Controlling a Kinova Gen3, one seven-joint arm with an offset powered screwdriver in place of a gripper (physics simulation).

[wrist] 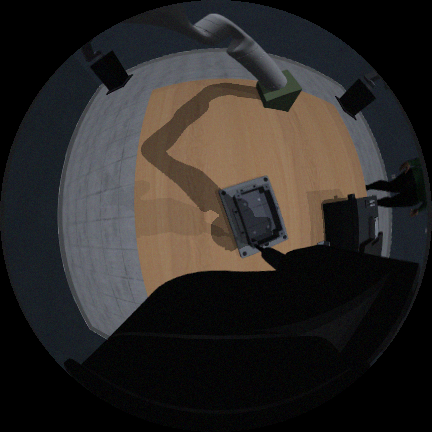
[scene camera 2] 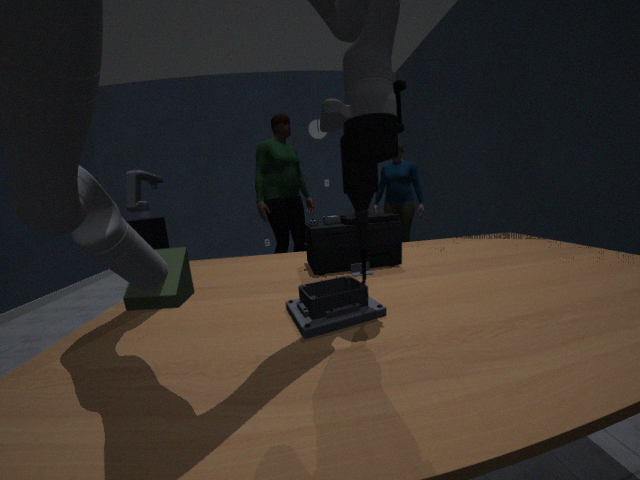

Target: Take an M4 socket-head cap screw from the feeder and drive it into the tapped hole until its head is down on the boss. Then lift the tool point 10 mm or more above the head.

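My gripper, a black powered screwdriver, points straight down in the scene view. Its thin bit ends close to the right rear corner of a dark open-topped housing. In the wrist view the bit reaches the housing's lower corner. Whether the tip touches the housing or stands just above it is unclear. The housing sits on a grey base plate. The screw, its head and the tapped hole are too small and dark to make out. The black feeder box stands behind the housing.
A small light bracket stands by the feeder's front. The arm's grey base link rises from a green block on the wooden table. Two people stand beyond the table. Arm shadows cross the table.
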